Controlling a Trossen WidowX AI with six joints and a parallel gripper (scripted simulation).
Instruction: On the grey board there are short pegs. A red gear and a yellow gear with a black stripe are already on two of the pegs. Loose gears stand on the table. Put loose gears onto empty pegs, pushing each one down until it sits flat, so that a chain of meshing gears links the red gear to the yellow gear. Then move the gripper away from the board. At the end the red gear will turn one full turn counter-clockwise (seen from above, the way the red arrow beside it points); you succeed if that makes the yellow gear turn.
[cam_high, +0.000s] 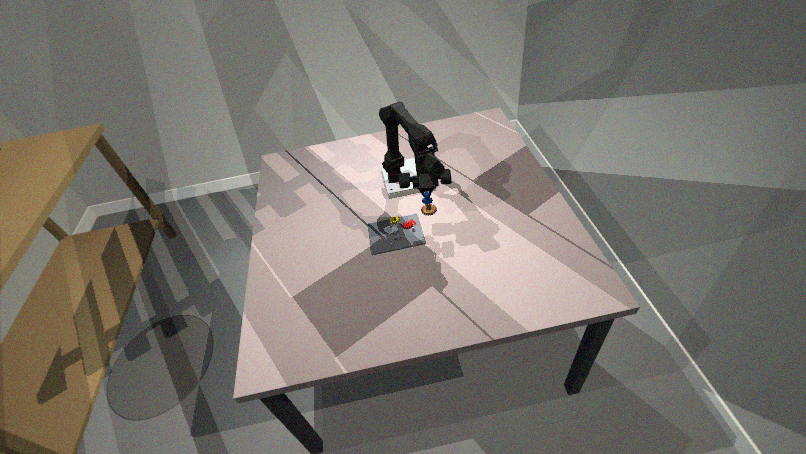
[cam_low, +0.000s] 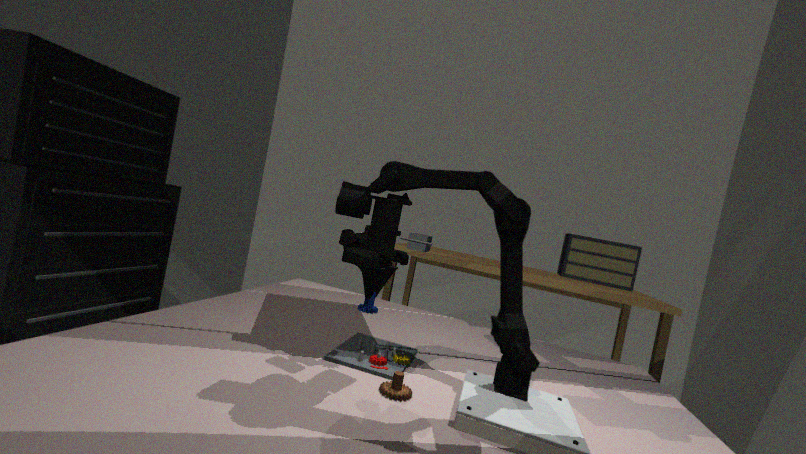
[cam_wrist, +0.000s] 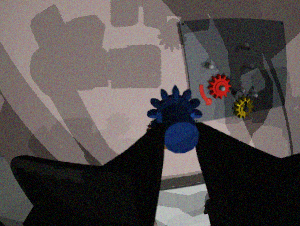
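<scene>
My gripper tip is now 60 mm past the yellow gear, 140 mm to the left of it and 150 mm above it. Also, from my gripper tip: blue gear: 10 mm below; red arrow: 30 mm behind, 60 mm to the right, 160 mm below; red gear: 10 mm behind, 90 mm to the right, 150 mm below.
</scene>
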